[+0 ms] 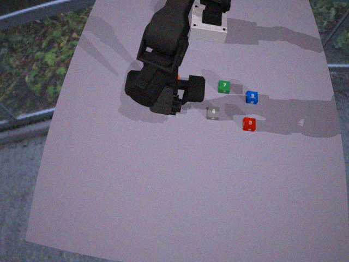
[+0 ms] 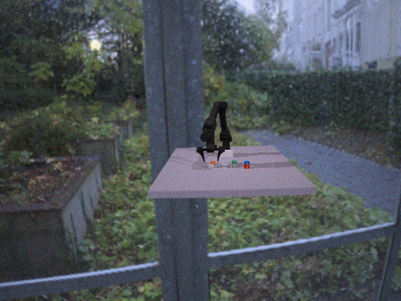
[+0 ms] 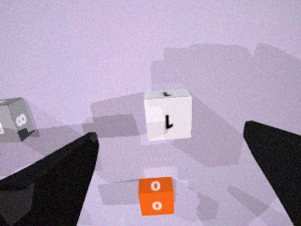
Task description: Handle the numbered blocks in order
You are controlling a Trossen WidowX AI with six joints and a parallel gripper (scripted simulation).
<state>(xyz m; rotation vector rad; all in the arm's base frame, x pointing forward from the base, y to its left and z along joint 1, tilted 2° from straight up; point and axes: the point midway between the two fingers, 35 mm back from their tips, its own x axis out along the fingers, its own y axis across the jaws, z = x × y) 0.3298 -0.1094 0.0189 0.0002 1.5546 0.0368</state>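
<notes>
My gripper tip is 3 cm above the white 1 block. The rest, counted from my gripper tip: grey block 13 cm to the left, 3 cm below; then orange block 9 cm behind, 1 cm to the left, 3 cm below; then green block 9 cm behind, 16 cm to the left, 3 cm below.
</notes>
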